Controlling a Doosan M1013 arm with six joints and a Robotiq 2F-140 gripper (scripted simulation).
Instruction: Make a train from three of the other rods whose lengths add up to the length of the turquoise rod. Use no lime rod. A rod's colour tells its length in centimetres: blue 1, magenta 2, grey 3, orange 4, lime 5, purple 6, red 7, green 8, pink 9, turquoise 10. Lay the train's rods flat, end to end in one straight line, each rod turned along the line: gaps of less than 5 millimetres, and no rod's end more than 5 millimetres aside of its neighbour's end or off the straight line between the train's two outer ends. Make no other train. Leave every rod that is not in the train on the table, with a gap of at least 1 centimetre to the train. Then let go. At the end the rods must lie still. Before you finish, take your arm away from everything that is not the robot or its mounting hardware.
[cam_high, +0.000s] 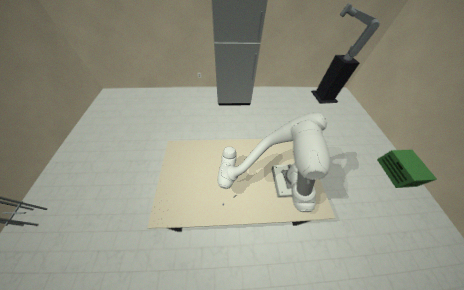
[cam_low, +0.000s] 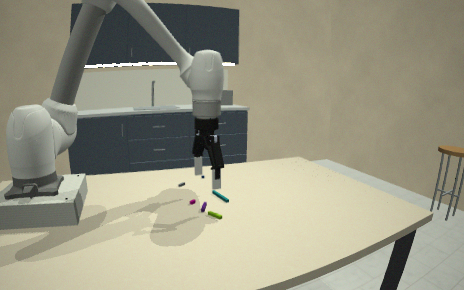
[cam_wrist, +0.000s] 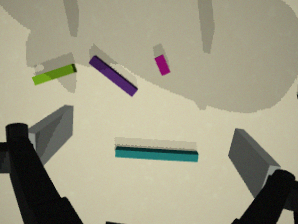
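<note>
Now: hand 24 cm to the right of the small blue rod, 8 cm short of it and 8 cm above it. The rest, counted from my hand: turquoise rod: 8 cm below, 5 cm ahead, 1 cm to the left; purple rod: 8 cm below, 5 cm to the right, 3 cm behind; magenta rod: 8 cm below, 5 cm behind.
</note>
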